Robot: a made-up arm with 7 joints.
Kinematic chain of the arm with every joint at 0, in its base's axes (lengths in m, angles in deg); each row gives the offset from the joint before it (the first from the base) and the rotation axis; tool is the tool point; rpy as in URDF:
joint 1: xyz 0 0 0 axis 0.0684 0.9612 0.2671
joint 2: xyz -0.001 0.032 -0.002 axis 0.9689 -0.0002 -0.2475
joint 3: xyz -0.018 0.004 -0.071 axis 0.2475 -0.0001 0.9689
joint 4: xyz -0.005 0 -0.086 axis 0.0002 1 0
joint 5: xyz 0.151 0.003 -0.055 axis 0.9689 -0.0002 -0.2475
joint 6: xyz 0.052 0 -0.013 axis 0.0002 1 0
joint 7: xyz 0.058 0 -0.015 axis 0.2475 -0.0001 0.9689
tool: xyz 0 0 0 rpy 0 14.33 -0.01
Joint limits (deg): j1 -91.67..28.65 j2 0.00..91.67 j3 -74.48..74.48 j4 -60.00..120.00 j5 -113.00..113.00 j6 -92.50..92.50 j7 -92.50..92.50
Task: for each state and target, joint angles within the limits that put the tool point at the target. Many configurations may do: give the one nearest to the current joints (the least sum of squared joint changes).
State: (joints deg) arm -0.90 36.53 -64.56 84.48 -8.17 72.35 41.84
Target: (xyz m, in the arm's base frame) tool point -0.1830 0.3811 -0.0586
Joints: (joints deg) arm 28.25 57.01 -59.95 97.29 -10.61 63.67 41.84
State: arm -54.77 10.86 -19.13 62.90 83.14 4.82 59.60
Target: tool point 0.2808 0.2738 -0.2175
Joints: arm -37.31 44.15 -9.00 61.55 83.96 17.11 59.60
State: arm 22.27 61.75 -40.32 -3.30 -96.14 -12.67 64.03
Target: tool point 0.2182 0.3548 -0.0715
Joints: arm 2.06 91.67 -10.21 32.88 -98.53 -19.78 64.03
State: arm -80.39 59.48 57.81 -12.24 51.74 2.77 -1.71
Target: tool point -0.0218 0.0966 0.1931
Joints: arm -69.64 47.93 54.54 -51.43 51.07 -5.60 -1.71
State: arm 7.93 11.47 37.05 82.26 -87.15 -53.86 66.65
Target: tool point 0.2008 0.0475 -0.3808
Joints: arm -41.16 0.00 30.70 84.38 -87.89 -29.43 66.65
